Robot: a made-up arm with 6 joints. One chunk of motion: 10 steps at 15 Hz.
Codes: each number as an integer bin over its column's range. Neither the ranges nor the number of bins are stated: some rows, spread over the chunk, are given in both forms.
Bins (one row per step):
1: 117 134 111 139 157 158
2: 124 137 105 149 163 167
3: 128 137 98 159 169 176
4: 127 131 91 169 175 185
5: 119 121 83 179 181 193
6: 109 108 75 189 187 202
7: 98 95 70 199 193 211
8: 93 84 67 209 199 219
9: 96 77 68 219 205 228
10: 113 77 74 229 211 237
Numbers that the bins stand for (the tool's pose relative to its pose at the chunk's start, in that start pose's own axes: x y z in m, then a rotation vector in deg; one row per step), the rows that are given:
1: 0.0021 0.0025 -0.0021 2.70 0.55 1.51
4: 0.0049 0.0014 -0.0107 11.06 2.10 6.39
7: -0.0031 -0.0127 -0.0198 19.41 3.66 11.08
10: 0.0010 -0.0198 -0.0181 27.77 5.22 15.78
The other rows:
2: 0.0040 0.0037 -0.0047 5.49 1.06 3.14
3: 0.0051 0.0037 -0.0077 8.27 1.58 4.76
5: 0.0027 -0.0025 -0.0142 13.84 2.62 7.83
6: -0.0001 -0.0076 -0.0176 16.63 3.14 9.46
8: -0.0045 -0.0171 -0.0211 22.20 4.18 12.53
9: -0.0036 -0.0198 -0.0207 24.98 4.70 14.15

